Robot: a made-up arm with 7 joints. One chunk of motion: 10 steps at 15 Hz.
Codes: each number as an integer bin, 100 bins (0 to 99) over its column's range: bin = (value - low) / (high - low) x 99, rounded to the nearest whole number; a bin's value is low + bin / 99 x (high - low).
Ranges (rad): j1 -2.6..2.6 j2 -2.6..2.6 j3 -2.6..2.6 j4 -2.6..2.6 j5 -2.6..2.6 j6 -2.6..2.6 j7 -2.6..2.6
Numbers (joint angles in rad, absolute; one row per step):
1: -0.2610 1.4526 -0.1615 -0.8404 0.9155 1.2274 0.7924
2: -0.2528 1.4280 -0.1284 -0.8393 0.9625 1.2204 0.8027
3: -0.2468 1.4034 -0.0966 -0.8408 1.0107 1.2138 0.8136
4: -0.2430 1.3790 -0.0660 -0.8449 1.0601 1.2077 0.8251
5: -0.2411 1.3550 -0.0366 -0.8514 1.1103 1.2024 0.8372
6: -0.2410 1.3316 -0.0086 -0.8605 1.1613 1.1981 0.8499
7: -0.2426 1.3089 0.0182 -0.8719 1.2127 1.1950 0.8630
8: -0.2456 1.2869 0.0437 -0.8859 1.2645 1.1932 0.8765
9: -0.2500 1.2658 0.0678 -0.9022 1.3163 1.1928 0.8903
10: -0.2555 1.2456 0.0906 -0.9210 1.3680 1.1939 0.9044
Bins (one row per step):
1: 45 77 46 34 67 73 65
2: 45 77 47 34 68 73 65
3: 45 76 48 33 69 73 65
4: 45 76 48 33 70 72 65
5: 45 75 49 33 71 72 65
6: 45 75 49 33 72 72 66
7: 45 74 50 33 73 72 66
8: 45 74 50 33 74 72 66
9: 45 74 51 32 75 72 66
10: 45 73 51 32 76 72 67

